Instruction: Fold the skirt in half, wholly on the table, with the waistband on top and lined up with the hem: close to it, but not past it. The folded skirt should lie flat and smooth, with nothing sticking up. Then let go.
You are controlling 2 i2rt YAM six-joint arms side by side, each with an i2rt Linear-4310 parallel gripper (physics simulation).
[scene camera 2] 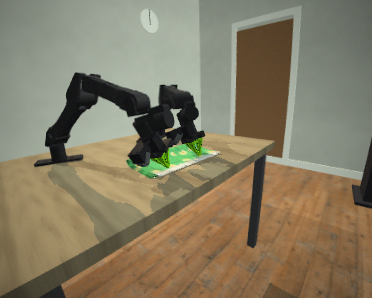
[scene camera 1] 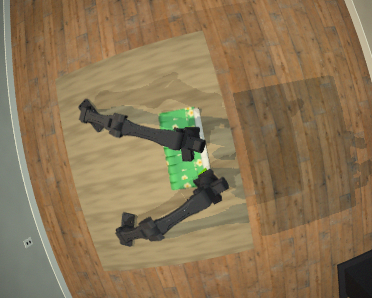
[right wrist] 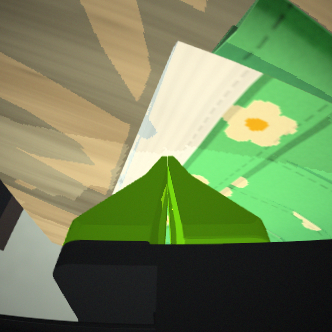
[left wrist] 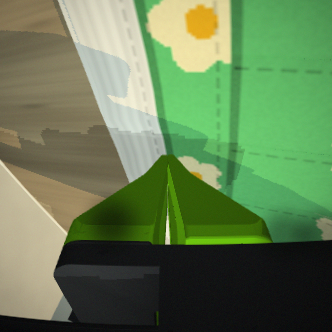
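Observation:
The green flowered skirt (scene camera 1: 175,172) (scene camera 2: 148,171) (left wrist: 280,110) (right wrist: 260,185) lies folded on the table, its white waistband (scene camera 1: 199,120) (scene camera 2: 182,166) (left wrist: 107,65) (right wrist: 185,85) on top along the right edge in scene camera 1. In the right wrist view, a green part shows beyond the waistband's upper end. My left gripper (scene camera 2: 199,154) (left wrist: 167,164) is shut, fingertips over the waistband's inner seam; no cloth shows pinched. My right gripper (scene camera 1: 202,172) (scene camera 2: 168,166) (right wrist: 167,165) is also shut, tips at the waistband seam. Whether the tips touch the cloth is unclear. The left arm hides part of the skirt.
The wooden table (scene camera 1: 125,180) (scene camera 2: 115,200) extends around the skirt, with its edge to the right of the waistband in scene camera 1. Both arms reach in from the left there, and their wrists are close together above the skirt.

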